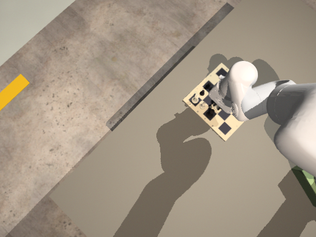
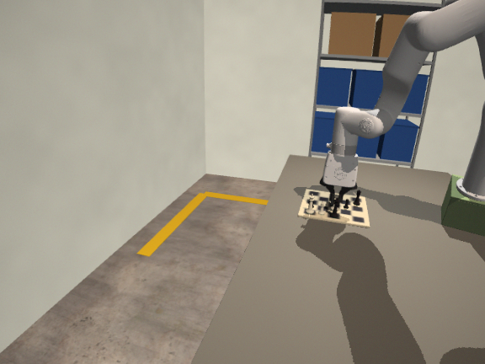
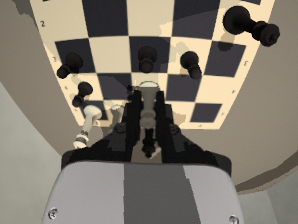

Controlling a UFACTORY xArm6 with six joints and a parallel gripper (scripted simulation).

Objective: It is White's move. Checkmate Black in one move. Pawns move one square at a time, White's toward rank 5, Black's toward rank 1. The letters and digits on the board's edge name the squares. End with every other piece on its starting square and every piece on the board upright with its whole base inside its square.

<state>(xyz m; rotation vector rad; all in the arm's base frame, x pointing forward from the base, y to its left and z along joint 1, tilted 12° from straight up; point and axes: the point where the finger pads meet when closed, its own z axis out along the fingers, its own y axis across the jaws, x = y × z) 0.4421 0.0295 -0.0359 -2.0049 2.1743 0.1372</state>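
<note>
Right now the chessboard is 5 cm below my hand and 4 cm to the right of it.
</note>
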